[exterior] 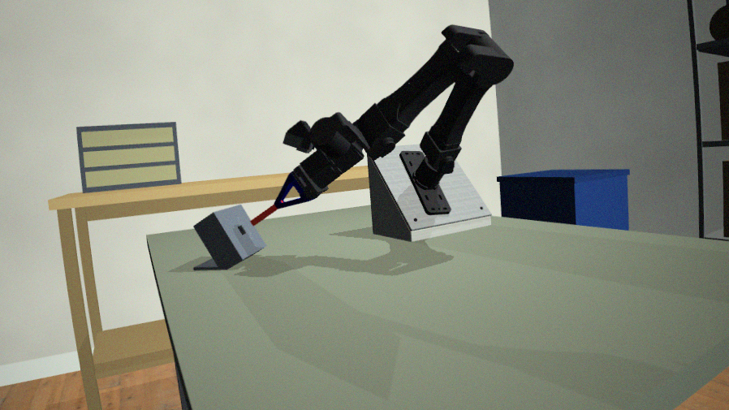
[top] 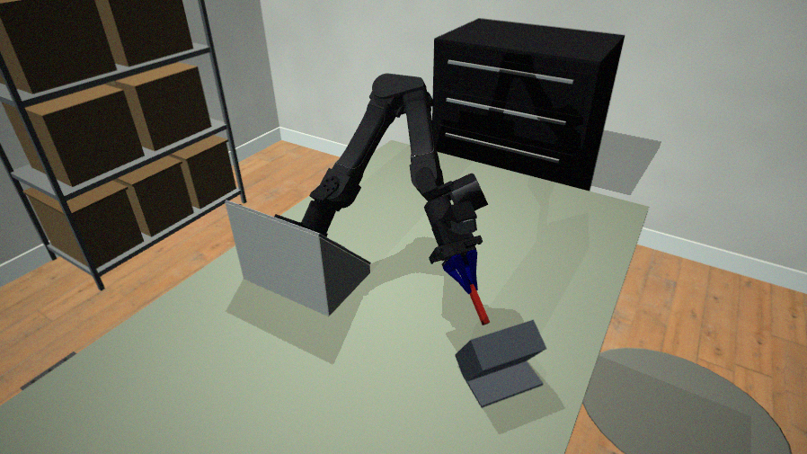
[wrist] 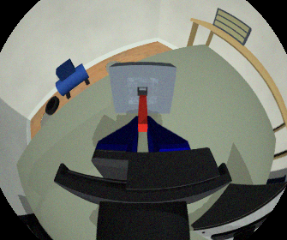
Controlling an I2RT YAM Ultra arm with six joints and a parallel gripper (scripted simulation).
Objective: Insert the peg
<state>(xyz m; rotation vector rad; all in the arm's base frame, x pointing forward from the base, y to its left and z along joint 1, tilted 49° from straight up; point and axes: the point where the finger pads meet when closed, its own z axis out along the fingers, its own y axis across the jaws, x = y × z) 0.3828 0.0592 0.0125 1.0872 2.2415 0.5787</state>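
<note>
Now: the peg 2 cm to the right of my hand, 2 cm below it and 2 cm ahead of it.
</note>
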